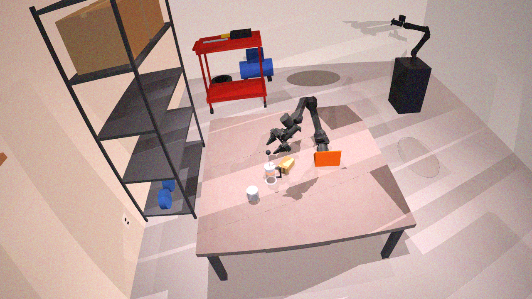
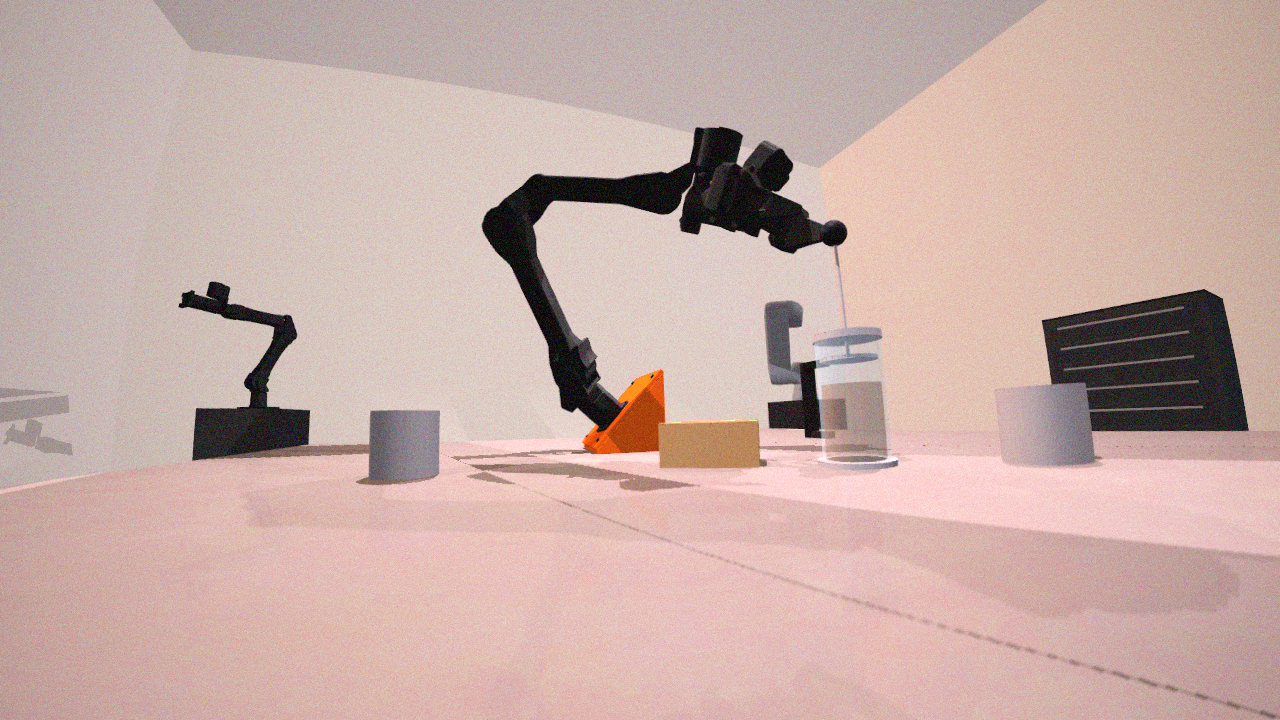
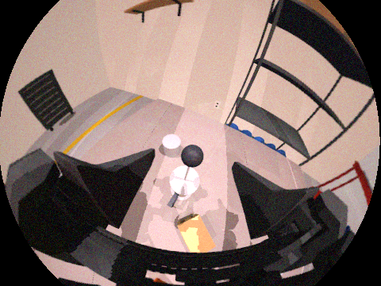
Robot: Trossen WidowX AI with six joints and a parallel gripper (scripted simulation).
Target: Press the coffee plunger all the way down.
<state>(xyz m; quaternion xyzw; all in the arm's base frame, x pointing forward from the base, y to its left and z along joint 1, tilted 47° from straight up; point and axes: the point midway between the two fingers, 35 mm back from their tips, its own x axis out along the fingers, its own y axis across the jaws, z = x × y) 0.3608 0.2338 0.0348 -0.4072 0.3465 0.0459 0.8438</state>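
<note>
Right now the glass coffee press is 1 cm to the left of my gripper tip and 15 cm below it. From my gripper tip the other things lie so: tan box (10 cm behind, 10 cm to the right, 25 cm below).
</note>
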